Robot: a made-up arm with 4 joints.
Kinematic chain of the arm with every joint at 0, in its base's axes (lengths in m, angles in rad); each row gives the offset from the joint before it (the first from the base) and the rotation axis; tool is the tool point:
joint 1: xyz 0 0 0.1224 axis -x
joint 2: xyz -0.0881 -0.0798 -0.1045 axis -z
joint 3: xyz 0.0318 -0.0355 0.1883 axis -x
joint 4: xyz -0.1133 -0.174 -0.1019 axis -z
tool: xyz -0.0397 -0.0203 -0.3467
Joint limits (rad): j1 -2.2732..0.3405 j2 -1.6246..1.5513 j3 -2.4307..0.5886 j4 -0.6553..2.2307
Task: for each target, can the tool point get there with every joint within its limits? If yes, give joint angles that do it. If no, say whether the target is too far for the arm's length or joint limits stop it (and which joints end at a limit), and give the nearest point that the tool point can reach.
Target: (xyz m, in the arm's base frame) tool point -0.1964 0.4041 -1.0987
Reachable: no: too far | nearest point -0.1325 0.1813 -0.4254 | short by 0.712 m
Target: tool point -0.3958 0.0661 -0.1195
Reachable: yes | joints -0.4723 -1.1845 -1.0709 1.8641
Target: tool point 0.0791 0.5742 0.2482
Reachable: no: joint limits stop it (at a limit: joint 1, joint 4) | nearest point 0.0489 0.4528 0.1916 | short by 0.137 m
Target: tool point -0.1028 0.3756 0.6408
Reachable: no: joint limits stop it (at a limit: joint 3) | nearest point -0.0991 0.2659 0.4894 | short by 0.187 m
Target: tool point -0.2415 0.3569 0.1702
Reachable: yes | joints -1.6144 -0.2242 -0.7319 0.7303
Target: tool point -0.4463 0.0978 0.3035
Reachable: yes | joints -0.7084 -0.6668 -1.8579 1.2482
